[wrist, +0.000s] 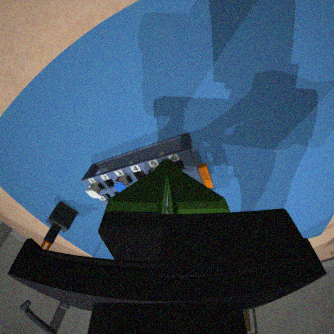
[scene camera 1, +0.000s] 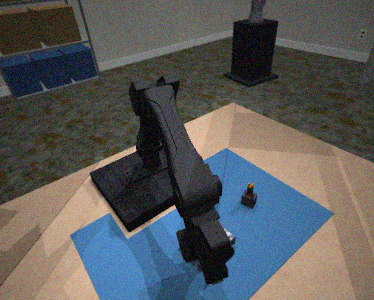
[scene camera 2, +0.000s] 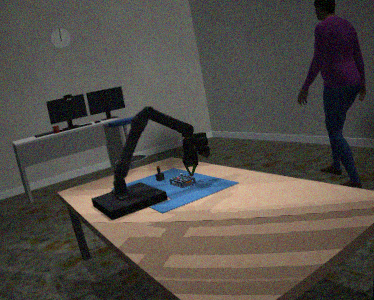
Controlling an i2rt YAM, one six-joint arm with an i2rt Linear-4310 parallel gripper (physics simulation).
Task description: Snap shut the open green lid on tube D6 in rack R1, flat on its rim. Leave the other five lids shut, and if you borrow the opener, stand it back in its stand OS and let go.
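Pixels of known places: gripper, fingertip midpoint: [wrist: 166, 164] [scene camera 2: 191, 176]; arm's base at its link origin: [scene camera 1: 152, 168] [scene camera 2: 122, 194].
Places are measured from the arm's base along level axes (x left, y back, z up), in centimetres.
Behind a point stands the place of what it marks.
Rack R1 [scene camera 2: 182, 182] {x -6.5, y -31.4, z -1.2 cm} [wrist: 142, 151] {x -0.2, y -38.1, z -3.8 cm} stands on the blue mat, its numbered columns partly covered by my fingers in the wrist view. A white lid [wrist: 95, 193] {x 5.0, y -36.5, z 0.2 cm} and a blue lid [wrist: 120, 187] {x 1.6, y -37.0, z 0.2 cm} show near its left end. An orange piece [wrist: 205, 176] {x -6.4, y -35.3, z -1.7 cm} shows by its right end. The open green lid on D6 cannot be made out; the green fingers cover that part. My gripper [scene camera 2: 193, 175] {x -3.4, y -38.5, z -0.3 cm} [wrist: 166, 164] {x -3.4, y -38.5, z -0.3 cm} is shut and empty, its tips pointing down over or close above the rack. The opener [scene camera 1: 250, 187] {x 19.8, y -29.0, z 3.3 cm} [wrist: 48, 237] {x 19.8, y -29.2, z 2.5 cm} stands upright in stand OS [scene camera 1: 249, 199] {x 19.1, y -29.9, z -0.8 cm} [scene camera 2: 160, 177] {x 18.2, y -28.3, z -2.1 cm} [wrist: 63, 215] {x 18.7, y -29.4, z -1.9 cm}, apart from the rack.
The blue mat [scene camera 1: 295, 212] {x 29.2, y -39.3, z -4.0 cm} [scene camera 2: 215, 184] {x -17.8, y -44.4, z -4.0 cm} [wrist: 75, 130] {x 6.5, y -42.4, z -4.0 cm} lies on the wooden table [scene camera 1: 345, 250] {x 30.1, y -54.4, z -4.3 cm} [scene camera 2: 300, 210] {x -76.2, y -47.9, z -4.3 cm}. The arm's black base [scene camera 1: 127, 200] {x -13.2, y -9.7, z 0.0 cm} [scene camera 2: 127, 201] {x -13.5, y 1.0, z -0.1 cm} stands at the mat's edge. In scene camera 1, the arm hides most of the rack. A person [scene camera 2: 340, 60] stands beyond the table.
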